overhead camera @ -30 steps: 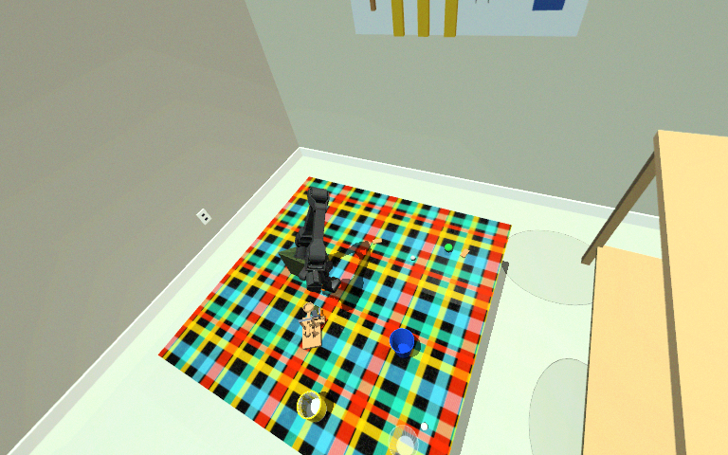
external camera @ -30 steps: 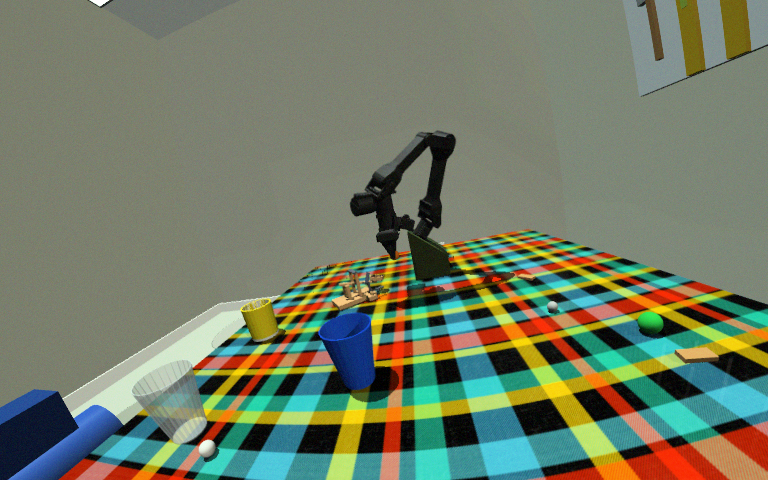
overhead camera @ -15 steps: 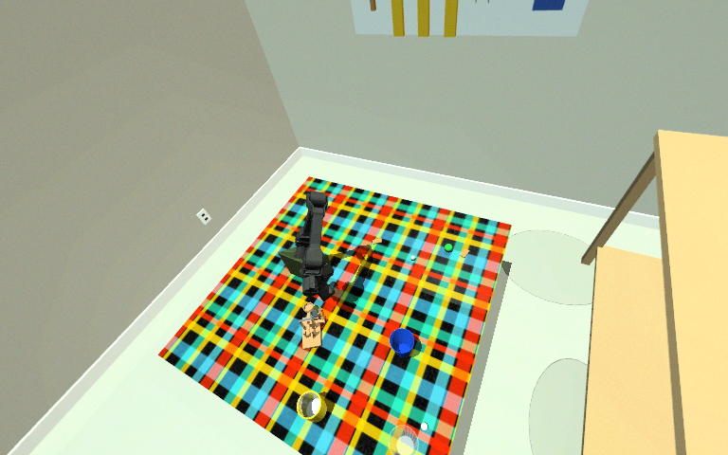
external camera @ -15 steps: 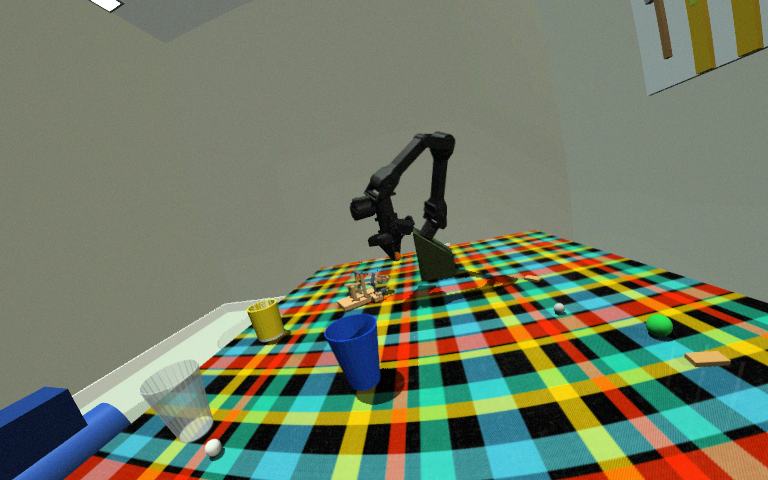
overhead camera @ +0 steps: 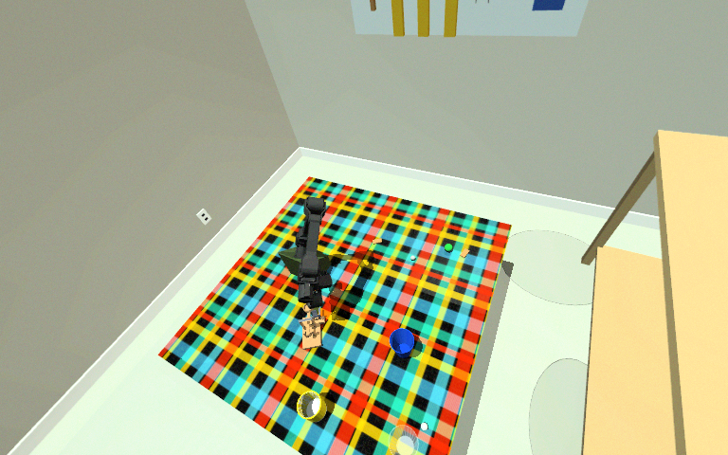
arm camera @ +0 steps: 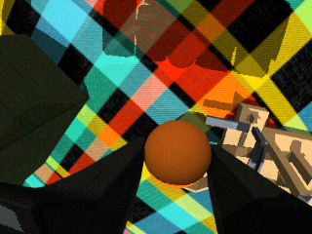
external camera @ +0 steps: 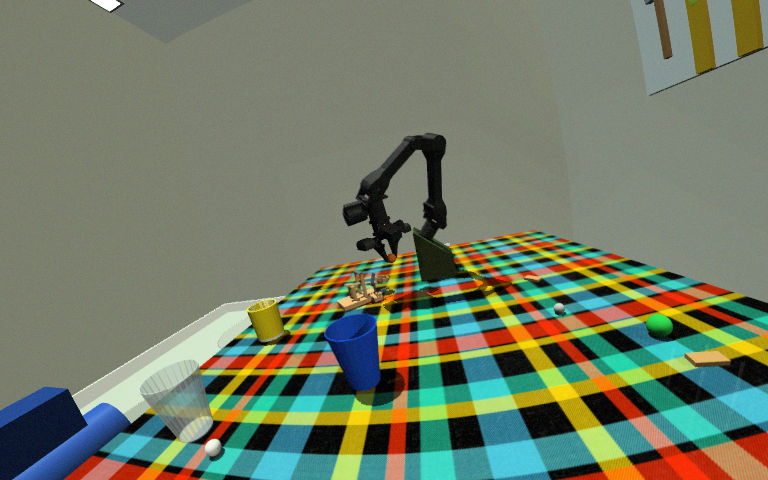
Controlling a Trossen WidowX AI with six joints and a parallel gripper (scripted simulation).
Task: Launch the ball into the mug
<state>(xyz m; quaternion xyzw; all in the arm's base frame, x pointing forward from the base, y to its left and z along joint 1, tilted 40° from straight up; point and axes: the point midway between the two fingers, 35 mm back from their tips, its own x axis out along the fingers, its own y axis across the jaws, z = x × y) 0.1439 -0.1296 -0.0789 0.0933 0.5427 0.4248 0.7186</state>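
Now: the wooden catapult 9 cm to the right of my gripper tip, 7 cm below it and 1 cm behind it. Round my gripper tip: orange ball (1 cm above); yellow mug (41 cm to the right, 15 cm ahead, 10 cm below); blue cup (41 cm ahead, 10 cm to the right, 9 cm below).
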